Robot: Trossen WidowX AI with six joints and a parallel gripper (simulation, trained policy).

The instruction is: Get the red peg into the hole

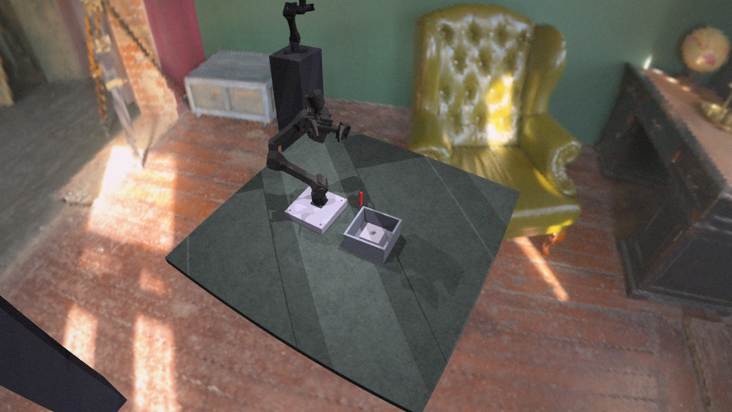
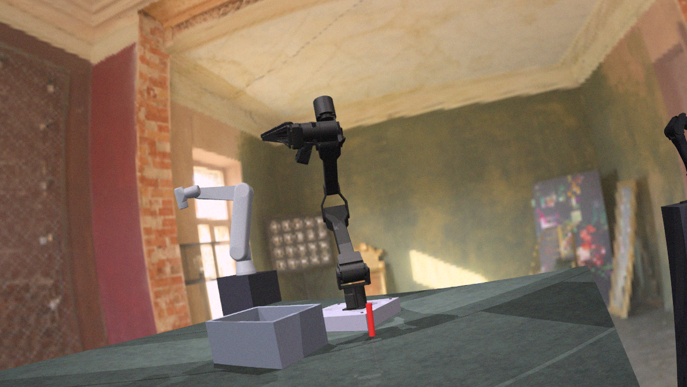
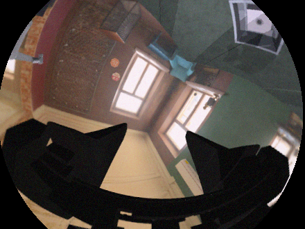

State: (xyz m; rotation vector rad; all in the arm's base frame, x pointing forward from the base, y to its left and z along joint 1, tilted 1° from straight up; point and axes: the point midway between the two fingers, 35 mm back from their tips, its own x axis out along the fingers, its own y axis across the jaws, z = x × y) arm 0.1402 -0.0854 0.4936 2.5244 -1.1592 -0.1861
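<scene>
My gripper tip is now 240 mm to the right of the red peg and 490 mm above it. Round my gripper tip: grey box: 160 mm ahead, 60 mm to the left, 510 mm below.
</scene>
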